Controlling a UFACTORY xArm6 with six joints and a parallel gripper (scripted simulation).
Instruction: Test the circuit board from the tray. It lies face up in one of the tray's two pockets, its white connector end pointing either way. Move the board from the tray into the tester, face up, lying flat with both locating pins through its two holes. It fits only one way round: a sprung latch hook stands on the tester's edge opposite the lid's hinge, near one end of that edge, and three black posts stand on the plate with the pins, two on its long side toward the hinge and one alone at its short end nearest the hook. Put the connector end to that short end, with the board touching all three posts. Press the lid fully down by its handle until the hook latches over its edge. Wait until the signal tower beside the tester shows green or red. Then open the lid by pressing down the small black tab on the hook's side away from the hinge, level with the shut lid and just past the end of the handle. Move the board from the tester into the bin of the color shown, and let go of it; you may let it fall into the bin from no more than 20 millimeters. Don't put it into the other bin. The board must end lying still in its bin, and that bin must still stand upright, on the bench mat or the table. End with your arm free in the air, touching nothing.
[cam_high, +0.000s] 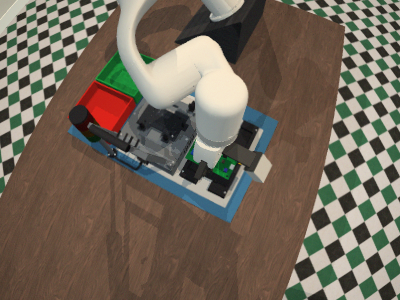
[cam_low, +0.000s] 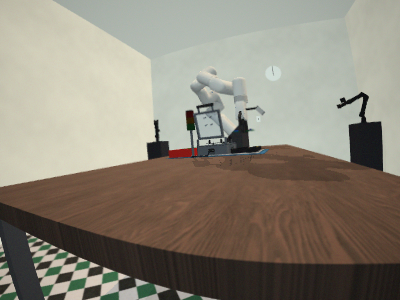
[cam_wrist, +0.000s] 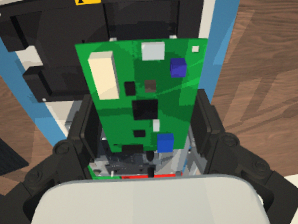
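The black nest is 160 mm to the right of my hand, 60 mm behind it and 50 mm below it. From my hand the other things lie so: green circuit board right at my hand; clear lid 180 mm to the right, 60 mm ahead, 60 mm above; latch hook 120 mm behind, 100 mm to the right, 40 mm below.
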